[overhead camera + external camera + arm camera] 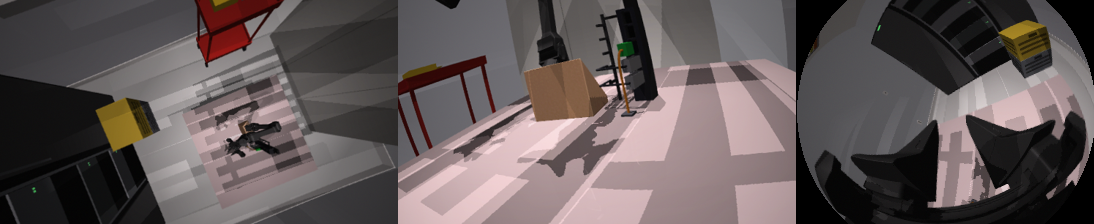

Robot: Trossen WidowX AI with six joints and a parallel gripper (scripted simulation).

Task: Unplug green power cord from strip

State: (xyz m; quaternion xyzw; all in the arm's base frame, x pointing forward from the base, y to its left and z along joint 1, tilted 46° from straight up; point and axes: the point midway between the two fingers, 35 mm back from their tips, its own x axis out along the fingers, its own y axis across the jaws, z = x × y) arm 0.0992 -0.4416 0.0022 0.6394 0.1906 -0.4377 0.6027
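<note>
Right now the green plug is 380 mm to the left of my gripper tip, 260 mm below it and 160 mm ahead of it.
</note>
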